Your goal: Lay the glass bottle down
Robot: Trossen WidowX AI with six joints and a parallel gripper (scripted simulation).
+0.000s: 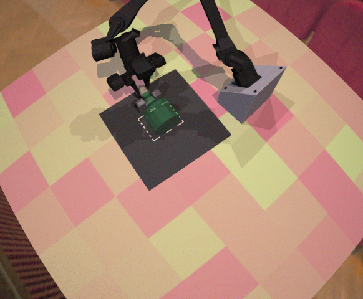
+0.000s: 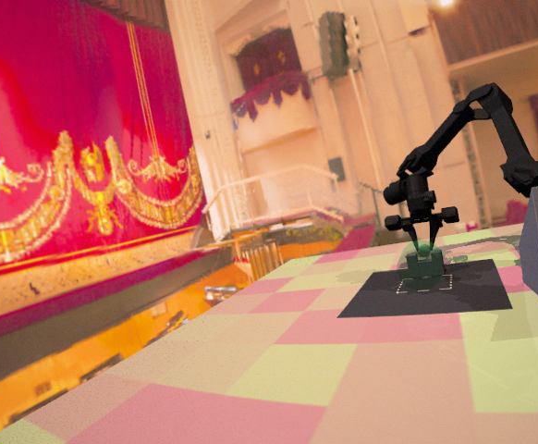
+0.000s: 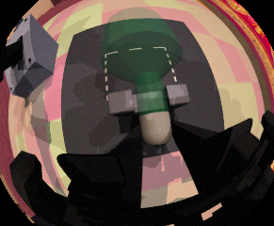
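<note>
Right now the green glass bottle is 5 cm to the left of my gripper tip. Also, from my gripper tip: dark mat 1 cm ahead, 11 cm to the left, 5 cm below.
</note>
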